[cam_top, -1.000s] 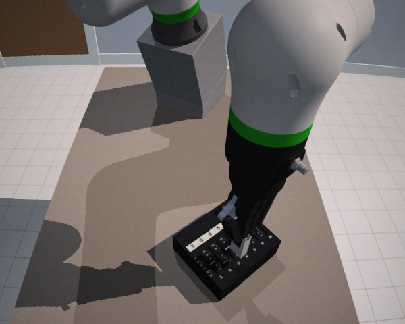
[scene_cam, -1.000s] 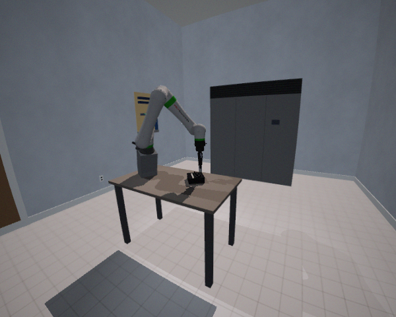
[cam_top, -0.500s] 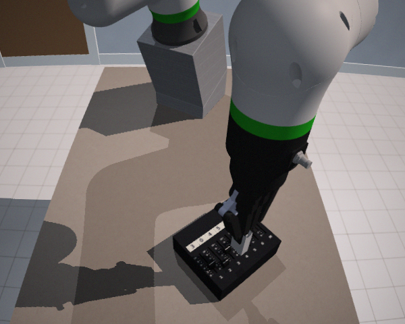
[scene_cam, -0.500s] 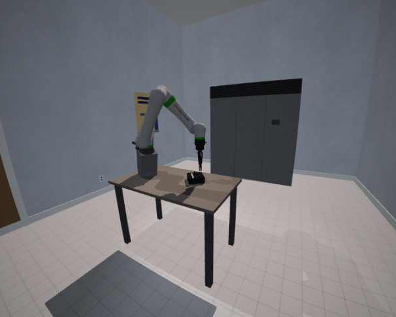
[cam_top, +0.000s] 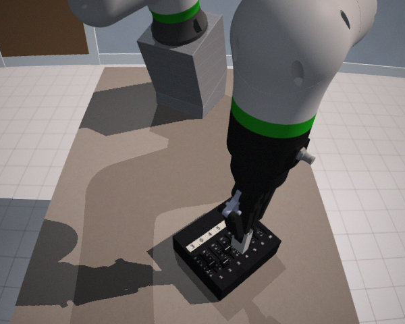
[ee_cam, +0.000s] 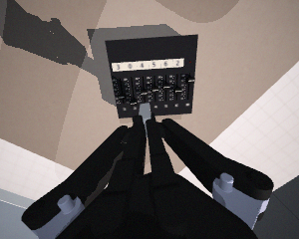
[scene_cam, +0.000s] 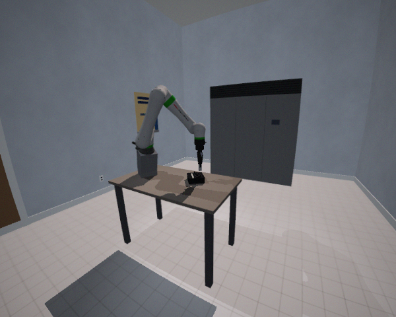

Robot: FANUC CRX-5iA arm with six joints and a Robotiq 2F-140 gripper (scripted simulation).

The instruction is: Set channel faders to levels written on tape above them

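The master fader is 8 cm behind my hand, 7 cm below it and 5 cm to the left of it. The rest, counted from my hand: channel fader (7 cm below, 2 cm to the right, 2 cm behind).
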